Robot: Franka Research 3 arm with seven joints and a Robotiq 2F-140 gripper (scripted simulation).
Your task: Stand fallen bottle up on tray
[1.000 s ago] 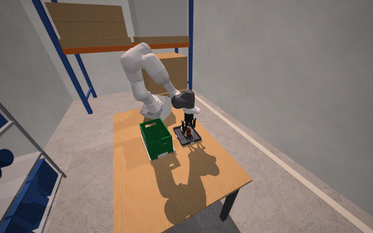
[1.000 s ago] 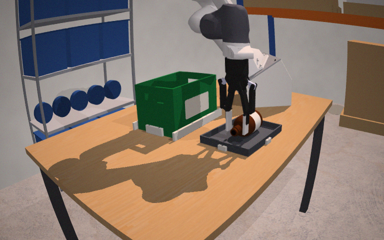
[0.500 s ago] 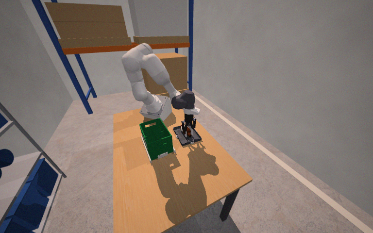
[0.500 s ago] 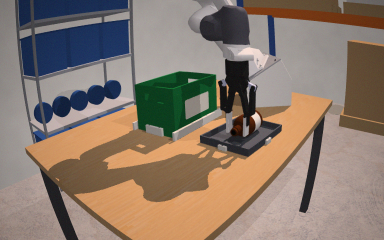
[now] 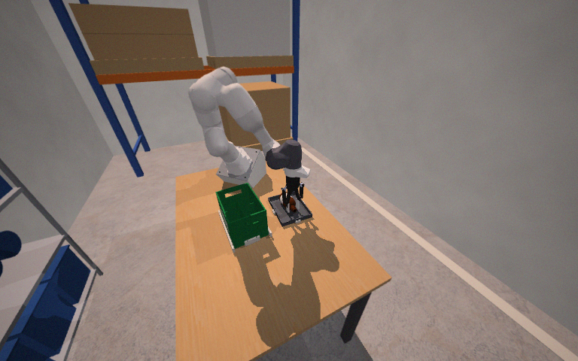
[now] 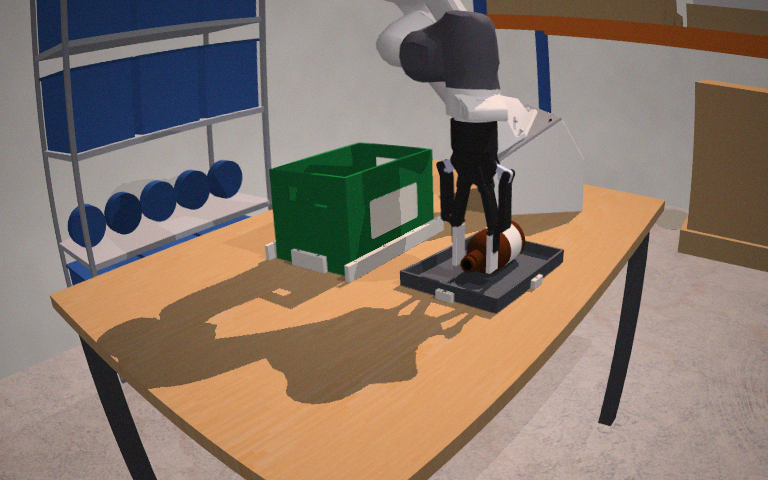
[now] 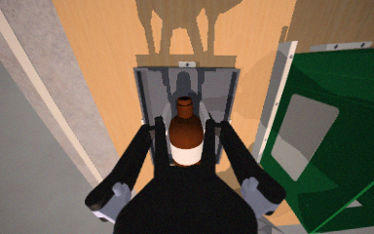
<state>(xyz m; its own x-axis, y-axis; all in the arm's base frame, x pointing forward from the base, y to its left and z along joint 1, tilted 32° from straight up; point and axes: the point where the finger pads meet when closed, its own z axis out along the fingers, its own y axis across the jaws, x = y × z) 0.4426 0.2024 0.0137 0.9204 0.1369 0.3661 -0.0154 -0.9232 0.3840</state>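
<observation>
Now: the brown bottle 50 mm behind my hand and 20 mm below it. From my hand the other things lie so: dark tray: 50 mm below, 50 mm behind; green crate: 290 mm to the right, 40 mm behind, 20 mm above.
</observation>
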